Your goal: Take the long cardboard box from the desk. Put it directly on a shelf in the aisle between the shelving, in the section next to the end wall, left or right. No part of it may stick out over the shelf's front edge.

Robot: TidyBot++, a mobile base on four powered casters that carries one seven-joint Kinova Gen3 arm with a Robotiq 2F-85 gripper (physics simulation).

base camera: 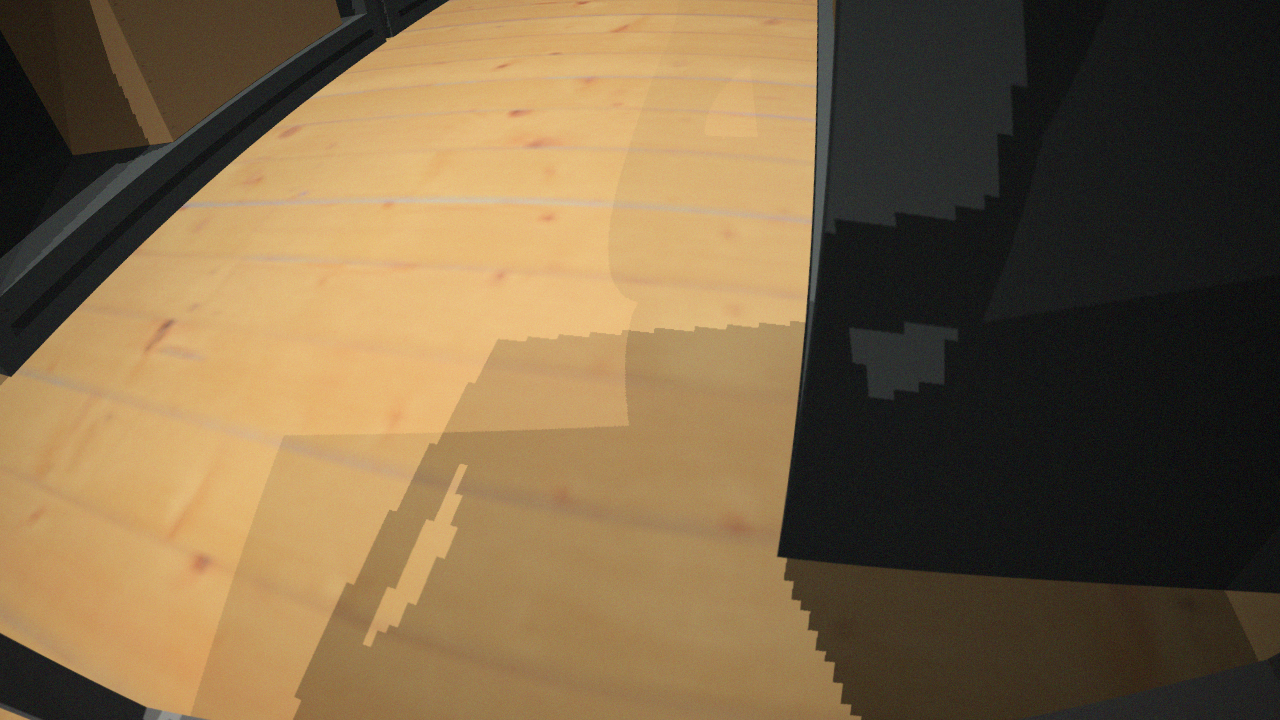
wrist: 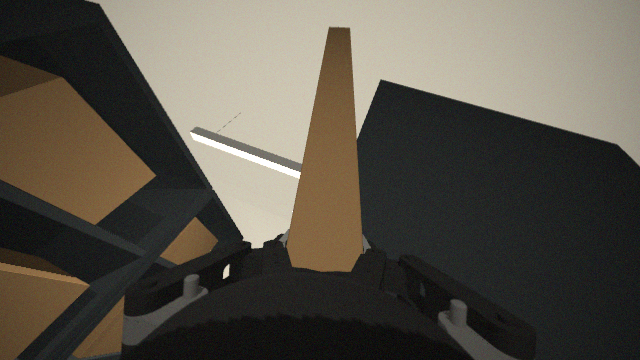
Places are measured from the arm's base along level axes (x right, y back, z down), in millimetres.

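Pixels of known places: gripper, fingertip midpoint: [wrist: 324, 242].
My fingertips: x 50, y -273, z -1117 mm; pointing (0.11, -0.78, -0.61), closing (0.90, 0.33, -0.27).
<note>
Behind a point stands the place of what it marks.
The long cardboard box [wrist: 327, 160] {x 19, y -239, z -1173 mm} is between the fingers of my gripper [wrist: 324, 242] {x 50, y -273, z -1117 mm} in the wrist view and reaches away from them toward the top of the view. My gripper is shut on it. Dark shelving [wrist: 210, 200] [base camera: 196, 116] stands on the left in both views. The plain dark panel of another shelving unit [wrist: 480, 200] {x 208, y -248, z -1243 mm} [base camera: 1029, 465] {x 153, y -261, z 289 mm} stands on the right, close by in the base camera view. The gripper and the long box do not show in the base camera view.
Cardboard boxes [wrist: 70, 155] [base camera: 241, 62] stand on the left shelving. A ceiling lamp [wrist: 245, 152] {x -402, y -1057, z -1680 mm} hangs beyond the long box. The wooden floor [base camera: 501, 232] {x -158, y -620, z 397 mm} runs between the two units, with shadows across it.
</note>
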